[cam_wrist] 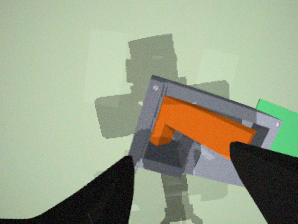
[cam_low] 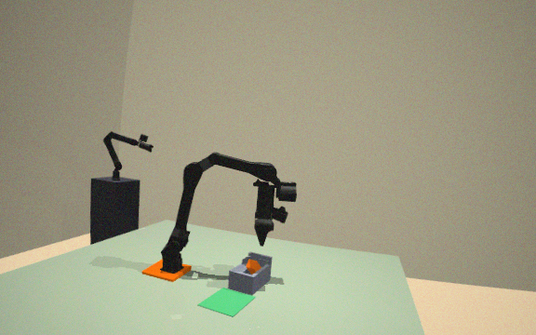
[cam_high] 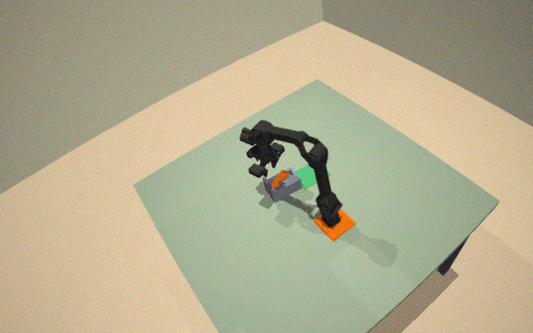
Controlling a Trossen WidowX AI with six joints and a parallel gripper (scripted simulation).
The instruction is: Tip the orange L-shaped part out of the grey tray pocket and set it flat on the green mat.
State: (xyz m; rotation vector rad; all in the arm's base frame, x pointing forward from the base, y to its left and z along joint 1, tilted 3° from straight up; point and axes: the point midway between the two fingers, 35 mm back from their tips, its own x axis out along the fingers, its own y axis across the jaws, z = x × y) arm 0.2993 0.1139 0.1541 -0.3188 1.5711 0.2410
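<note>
Right now the orange L-shaped part is 20 mm behind my gripper tip, 20 mm to the right of it and 100 mm below it. The rest, counted from my gripper tip: green mat (30 mm behind, 200 mm to the right, 150 mm below).
</note>
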